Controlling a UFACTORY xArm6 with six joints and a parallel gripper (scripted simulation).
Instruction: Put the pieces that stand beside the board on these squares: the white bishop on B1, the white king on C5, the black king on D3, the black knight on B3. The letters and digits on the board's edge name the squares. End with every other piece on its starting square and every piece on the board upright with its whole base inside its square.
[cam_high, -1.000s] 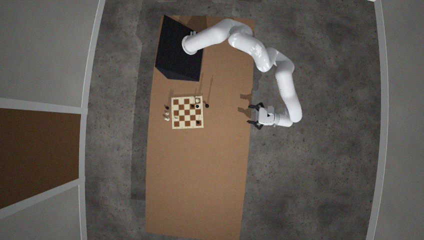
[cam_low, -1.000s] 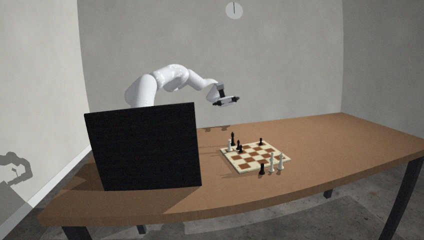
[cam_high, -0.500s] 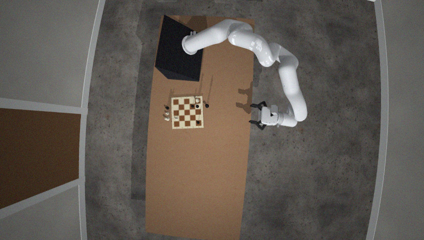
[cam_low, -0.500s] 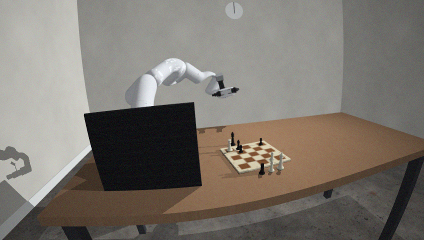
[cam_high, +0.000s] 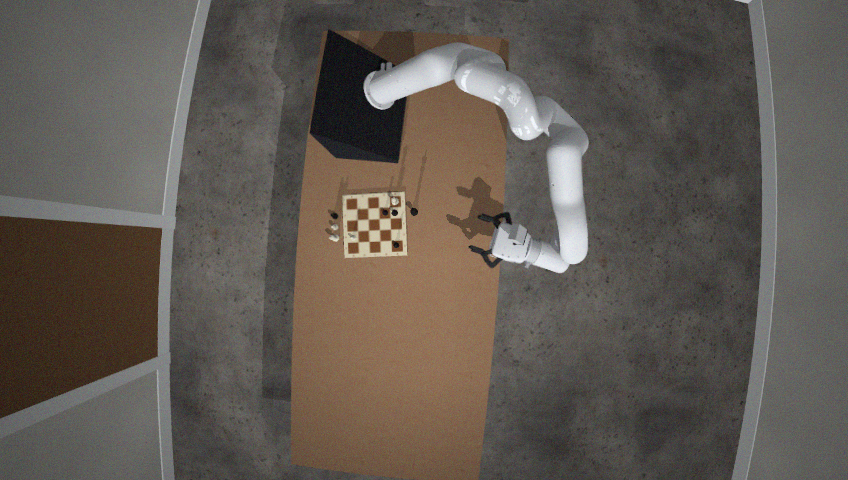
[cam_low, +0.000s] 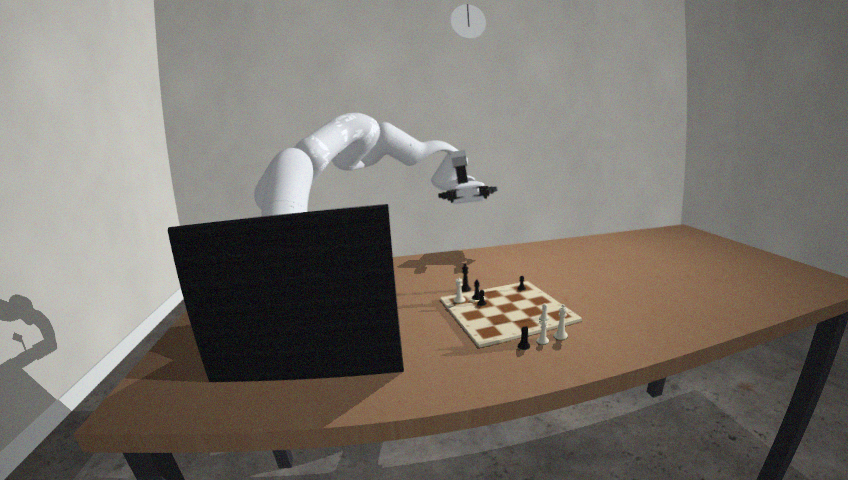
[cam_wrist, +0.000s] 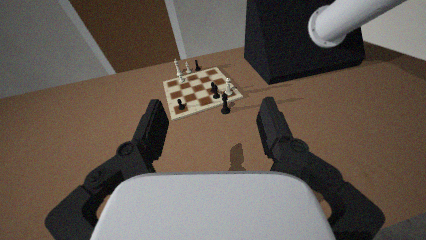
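My hand is 460 mm to the left of the white king, 160 mm above it and 30 mm short of it. Also, from my hand: chessboard (330 mm to the right, 180 mm below, 20 mm behind); black king (190 mm to the right, 160 mm below, 70 mm behind); white pawn (400 mm to the right, 170 mm below, 30 mm ahead).
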